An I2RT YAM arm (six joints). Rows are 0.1 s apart.
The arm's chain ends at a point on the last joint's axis. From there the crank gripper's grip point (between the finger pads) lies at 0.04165 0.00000 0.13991 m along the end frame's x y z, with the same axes.
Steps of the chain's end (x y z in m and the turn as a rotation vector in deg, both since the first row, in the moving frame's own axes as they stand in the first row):
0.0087, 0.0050, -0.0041, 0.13, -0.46, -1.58
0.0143, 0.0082, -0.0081, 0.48, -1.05, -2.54
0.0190, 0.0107, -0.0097, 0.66, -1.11, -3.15
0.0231, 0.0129, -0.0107, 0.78, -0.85, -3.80
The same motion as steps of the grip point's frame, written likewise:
0.0076, 0.0035, -0.0038, 0.13, -0.46, -1.58
0.0117, 0.0052, -0.0074, 0.48, -1.05, -2.54
0.0162, 0.0069, -0.0089, 0.66, -1.11, -3.15
0.0209, 0.0083, -0.0101, 0.78, -0.85, -3.80

